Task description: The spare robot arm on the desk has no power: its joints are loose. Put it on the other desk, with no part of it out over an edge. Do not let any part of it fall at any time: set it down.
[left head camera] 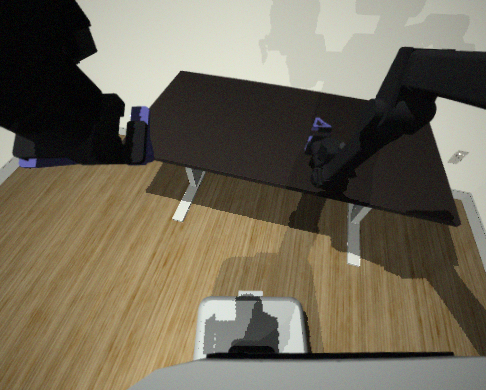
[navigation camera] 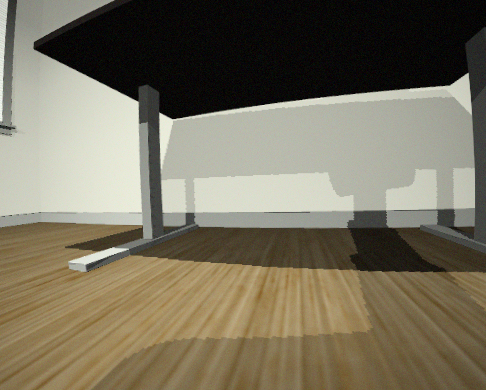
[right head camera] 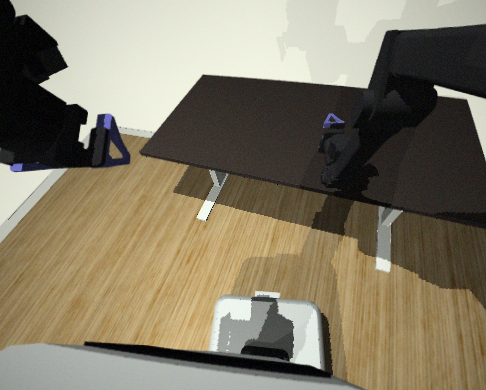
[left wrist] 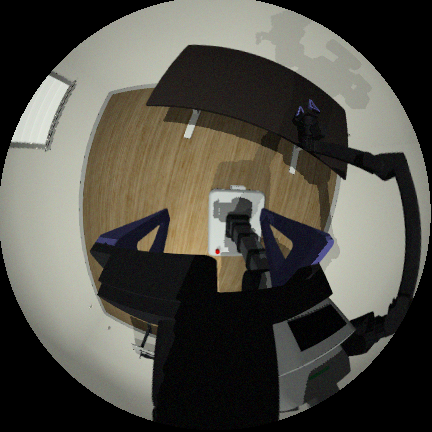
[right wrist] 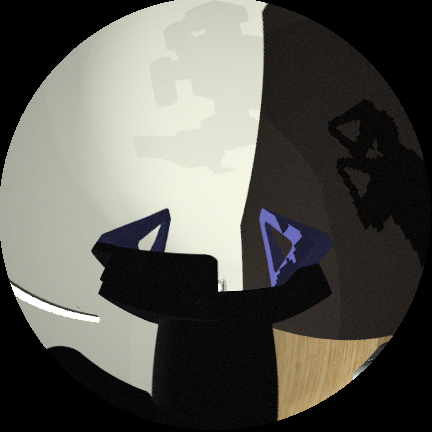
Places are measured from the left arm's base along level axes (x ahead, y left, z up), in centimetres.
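Pixels of known places: left gripper, fingertip midpoint: point(left head camera: 118, 158) point(right head camera: 101, 161) point(left wrist: 214, 213); right gripper, fingertip midpoint: point(left head camera: 314, 127) point(right head camera: 328, 124) point(left wrist: 304, 102) point(right wrist: 214, 212).
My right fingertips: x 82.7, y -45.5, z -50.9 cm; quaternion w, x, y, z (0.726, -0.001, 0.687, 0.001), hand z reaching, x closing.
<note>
Behind a point stands the place of what it marks.
A dark desk point(left head camera: 225, 115) {z -69.0, x 113.8, y -7.8 cm} point(right head camera: 240, 120) {z -69.0, x 109.9, y -6.9 cm} point(left wrist: 215, 75) {z -69.0, x 108.3, y 0.5 cm} point(right wrist: 300, 125) {z -69.0, x 100.8, y -56.9 cm} stands against the wall; the navigation camera shows the underside of the desk point(navigation camera: 275, 50) {z -71.5, x 100.3, y -33.8 cm}. I cannot tell which of the two desks it is. The spare robot arm does not show in these views. My right gripper point(left head camera: 315, 134) {z -50.9, x 82.7, y -45.5 cm} point(right head camera: 327, 131) {z -50.9, x 82.7, y -45.5 cm} point(left wrist: 304, 102) {z -50.9, x 82.7, y -45.5 cm} point(right wrist: 214, 212) {z -50.9, x 82.7, y -45.5 cm} is open and empty, above the desk top towards its near edge, with its shadow on the desk. My left gripper point(left head camera: 85, 150) point(right head camera: 65, 160) point(left wrist: 214, 213) {z -15.3, x 31.3, y 0.1 cm} is open and empty, raised left of the desk in the head views.
The white top of my base point(left head camera: 290, 320) {z -115.0, x 21.1, y -41.4 cm} point(right head camera: 307, 325) {z -115.0, x 20.9, y -41.7 cm} point(left wrist: 220, 235) {z -115.0, x -9.7, y -8.2 cm} is in front of the desk. A pale desk leg point(navigation camera: 151, 160) {z -104.5, x 118.4, y 18.7 cm} with a long foot stands on the wooden floor point(navigation camera: 225, 300) {z -141.0, x 72.5, y -17.1 cm}. A window point(left wrist: 40, 112) shows at the left in the left wrist view.
</note>
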